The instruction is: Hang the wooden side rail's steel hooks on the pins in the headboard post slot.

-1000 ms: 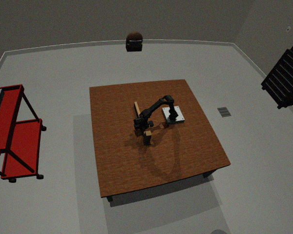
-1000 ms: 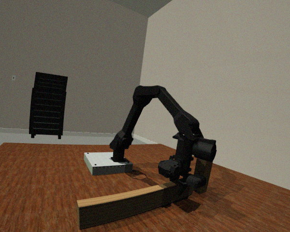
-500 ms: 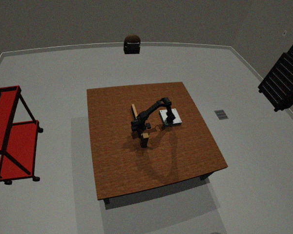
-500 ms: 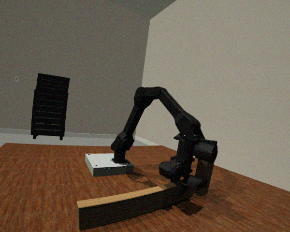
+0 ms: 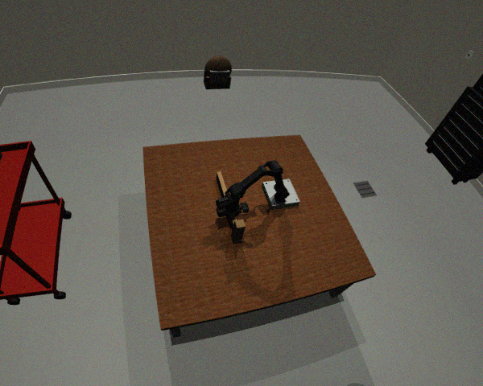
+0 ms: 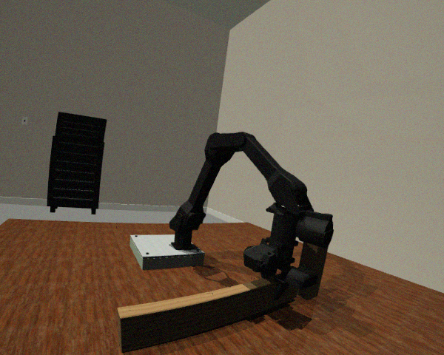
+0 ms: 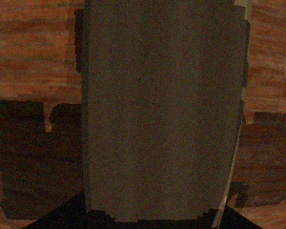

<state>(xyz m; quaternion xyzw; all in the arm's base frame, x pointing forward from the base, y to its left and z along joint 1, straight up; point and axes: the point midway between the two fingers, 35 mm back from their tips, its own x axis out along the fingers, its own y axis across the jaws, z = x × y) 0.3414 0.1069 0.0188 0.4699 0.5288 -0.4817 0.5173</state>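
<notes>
Right now my gripper tip is 14 cm to the right of the headboard post, 5 cm below it and 1 cm past it.
</notes>
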